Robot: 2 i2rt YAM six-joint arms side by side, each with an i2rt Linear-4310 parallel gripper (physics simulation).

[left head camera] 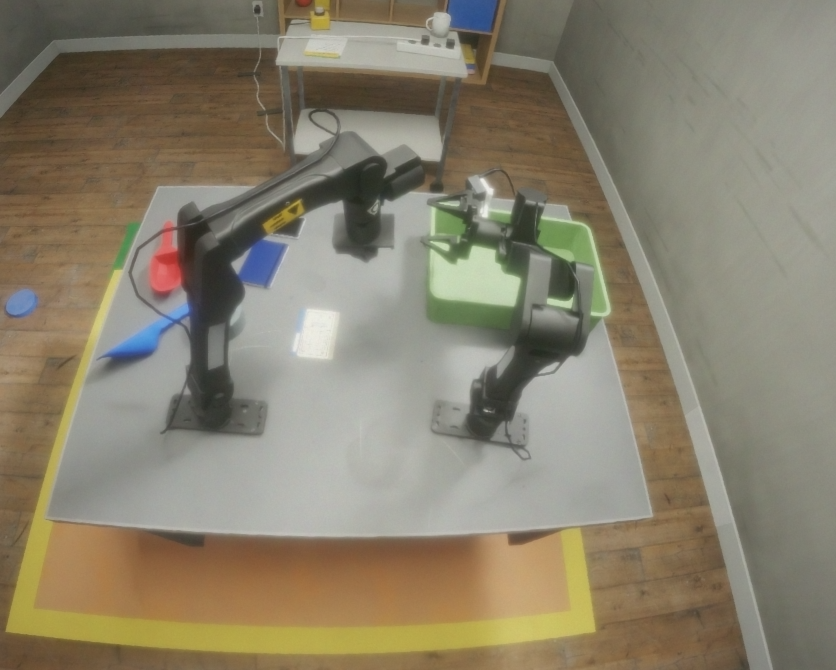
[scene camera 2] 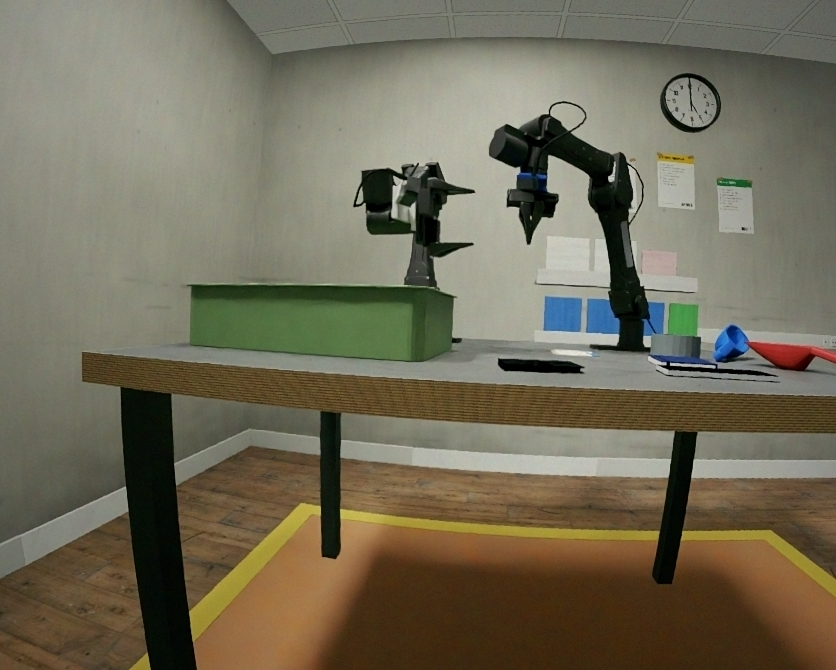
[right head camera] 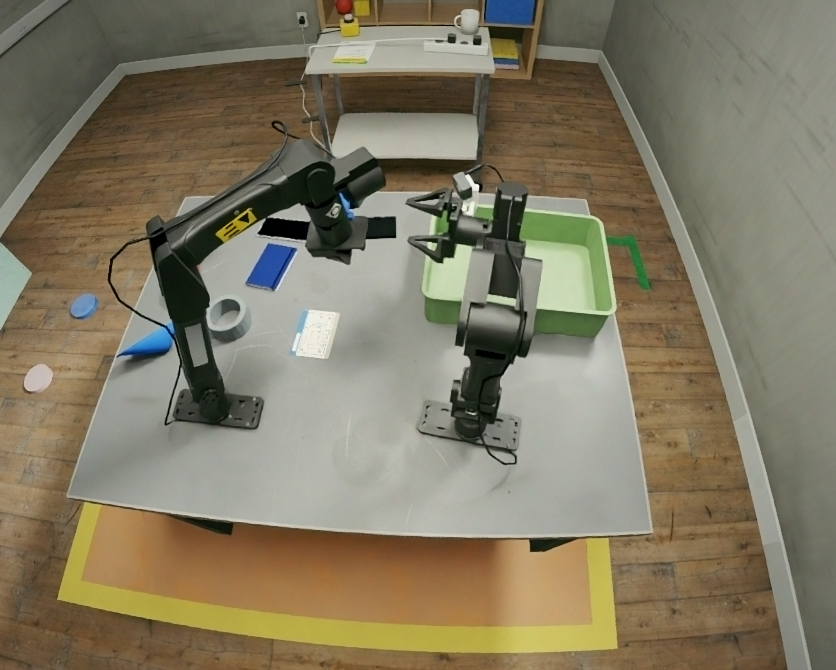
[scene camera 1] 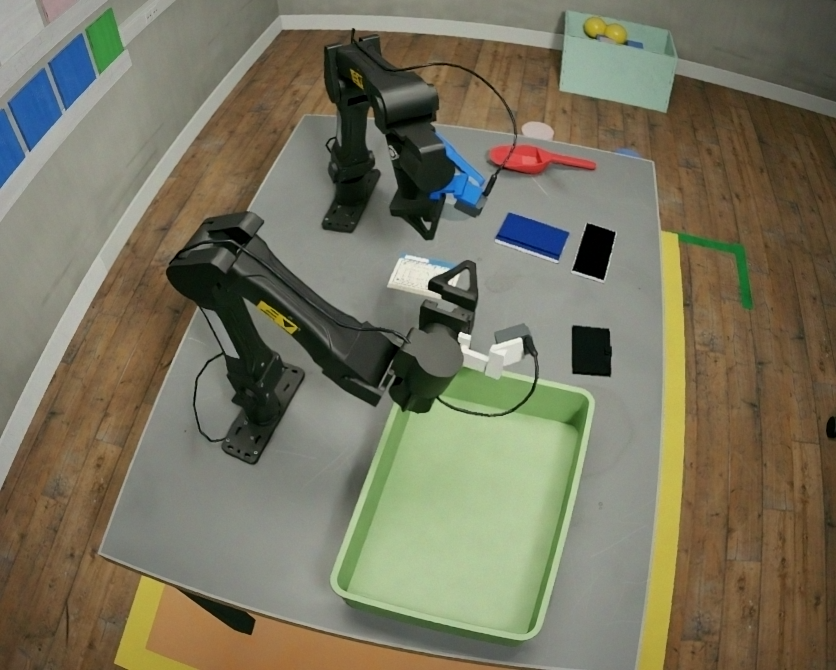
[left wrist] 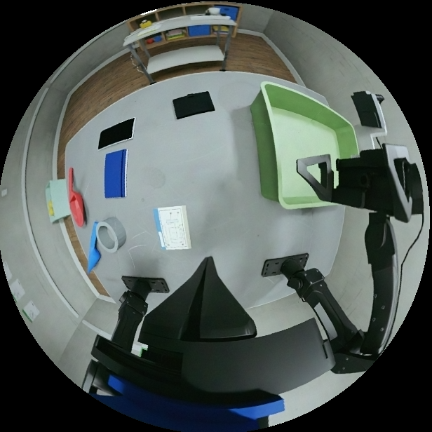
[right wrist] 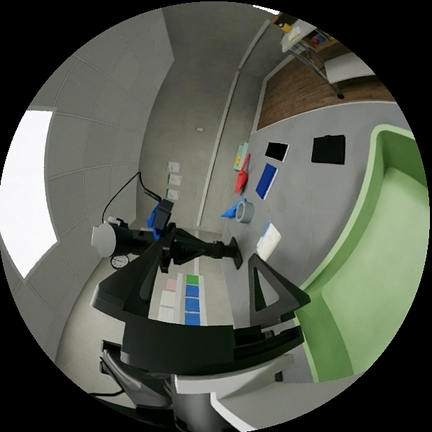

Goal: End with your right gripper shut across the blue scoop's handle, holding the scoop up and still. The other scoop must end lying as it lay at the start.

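Places are measured from the left arm's base along level axes (x ahead, y left, z up), in millimetres.
Where they show: left gripper, fingertip midpoint: [left head camera: 366,259] [scene camera 2: 528,243] [right head camera: 349,261] [scene camera 1: 429,239]; right gripper, fingertip midpoint: [left head camera: 423,220] [scene camera 2: 474,217] [right head camera: 407,221] [scene camera 1: 468,284]; left arm's base, origin of the base link: [left head camera: 217,415] [scene camera 2: 630,350] [right head camera: 218,409] [scene camera 1: 352,199]; right arm's base, origin of the base link: [left head camera: 480,424] [right head camera: 470,426] [scene camera 1: 263,411].
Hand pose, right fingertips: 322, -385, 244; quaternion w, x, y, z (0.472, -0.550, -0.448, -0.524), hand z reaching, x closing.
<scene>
Things, the pixels of their centre, and the offset from my right fingertips, as dx, dy, dz.
- blue scoop, body centre: [scene camera 1: 442,153] [left head camera: 153,337] [scene camera 2: 724,348] [right head camera: 168,337] -167, +558, -222
- red scoop, body centre: [scene camera 2: 807,359] [scene camera 1: 545,162] [left head camera: 168,254] +65, +595, -223
- green bin, body centre: [scene camera 1: 470,503] [scene camera 2: 328,318] [right head camera: 516,267] [left head camera: 513,269] +65, -244, -194
- grey ring, body centre: [scene camera 1: 455,196] [scene camera 2: 675,346] [left head camera: 221,316] [right head camera: 228,318] -106, +416, -220
- blue notebook, body centre: [scene camera 2: 679,362] [scene camera 1: 533,237] [left head camera: 263,262] [right head camera: 272,266] +67, +357, -238
- phone, body centre: [scene camera 2: 715,373] [scene camera 1: 594,251] [left head camera: 274,224] [right head camera: 286,229] +198, +355, -240
- black notebook, body centre: [scene camera 2: 539,364] [scene camera 1: 592,350] [right head camera: 377,227] +214, +108, -238
- white-blue card, body centre: [scene camera 1: 425,276] [scene camera 2: 573,352] [left head camera: 315,333] [right head camera: 315,333] -118, +206, -243
The blue scoop [left head camera: 136,343] [right head camera: 150,343] [scene camera 2: 731,343] [left wrist: 93,255] [right wrist: 231,210] lies tipped on the table at the far left of both head views, its handle beside the grey ring; the left arm partly hides it there. The red scoop [left head camera: 166,272] [scene camera 1: 523,159] [scene camera 2: 788,354] [left wrist: 76,206] [right wrist: 242,180] lies behind it, mostly hidden in the right head view. My left gripper [right head camera: 340,259] [scene camera 2: 528,240] [left wrist: 209,261] is shut and empty, pointing down high above the table. My right gripper [left head camera: 427,221] [right head camera: 410,220] [scene camera 2: 473,217] is open and empty, pointing sideways above the bin's left side.
A green bin [right head camera: 586,324] [scene camera 1: 586,432] [scene camera 2: 307,321] stands at the right of the head views. The grey ring [right head camera: 240,328] [left wrist: 120,237], a blue notebook [right head camera: 270,266] [scene camera 1: 531,237], a phone [scene camera 1: 594,251], a black notebook [scene camera 1: 591,350] and a white-blue card [right head camera: 317,333] lie on the table.
</scene>
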